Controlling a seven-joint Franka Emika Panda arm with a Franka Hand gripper.
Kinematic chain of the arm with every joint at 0, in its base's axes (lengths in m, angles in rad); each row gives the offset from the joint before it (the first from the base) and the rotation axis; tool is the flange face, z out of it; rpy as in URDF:
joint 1: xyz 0 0 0.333 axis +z
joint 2: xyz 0 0 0 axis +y
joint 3: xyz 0 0 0.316 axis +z
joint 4: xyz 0.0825 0 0 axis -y
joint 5: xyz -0.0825 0 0.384 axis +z
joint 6: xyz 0 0 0 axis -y
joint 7: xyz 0.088 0 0 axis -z
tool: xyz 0 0 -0.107 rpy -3.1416 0 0
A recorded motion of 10 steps. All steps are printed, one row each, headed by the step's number.
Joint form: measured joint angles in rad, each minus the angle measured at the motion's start. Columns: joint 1, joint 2, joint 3, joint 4, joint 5, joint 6, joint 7.
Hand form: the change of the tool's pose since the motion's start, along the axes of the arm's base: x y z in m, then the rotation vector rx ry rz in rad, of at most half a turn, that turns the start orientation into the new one. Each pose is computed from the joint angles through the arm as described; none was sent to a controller.
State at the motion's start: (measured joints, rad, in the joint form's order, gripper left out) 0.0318 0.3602 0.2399 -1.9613 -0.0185 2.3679 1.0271
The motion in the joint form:
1: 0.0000 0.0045 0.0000 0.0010 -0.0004 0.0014 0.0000
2: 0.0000 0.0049 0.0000 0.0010 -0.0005 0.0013 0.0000
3: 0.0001 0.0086 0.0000 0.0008 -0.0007 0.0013 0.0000
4: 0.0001 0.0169 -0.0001 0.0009 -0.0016 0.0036 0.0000
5: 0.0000 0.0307 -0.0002 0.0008 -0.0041 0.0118 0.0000
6: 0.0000 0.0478 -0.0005 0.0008 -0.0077 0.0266 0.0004
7: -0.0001 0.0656 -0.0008 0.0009 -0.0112 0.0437 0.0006
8: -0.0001 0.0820 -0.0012 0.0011 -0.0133 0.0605 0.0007
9: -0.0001 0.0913 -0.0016 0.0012 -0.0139 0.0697 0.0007
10: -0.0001 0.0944 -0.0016 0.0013 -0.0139 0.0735 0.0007
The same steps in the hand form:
1: 0.0003 0.0001 -0.0022 0.0002 0.0021 0.0001
2: 0.0003 0.0001 -0.0024 0.0001 0.0026 0.0002
3: 0.0001 0.0001 -0.0047 -0.0002 0.0064 0.0004
4: 0.0000 0.0001 -0.0095 -0.0005 0.0122 0.0008
5: 0.0002 0.0001 -0.0171 -0.0005 0.0176 0.0017
6: 0.0009 0.0002 -0.0261 0.0003 0.0196 0.0024
7: 0.0016 0.0002 -0.0352 0.0019 0.0200 0.0030
8: 0.0023 0.0003 -0.0435 0.0044 0.0196 0.0028
9: 0.0026 0.0003 -0.0483 0.0060 0.0198 0.0021
10: 0.0027 0.0003 -0.0498 0.0070 0.0192 0.0018

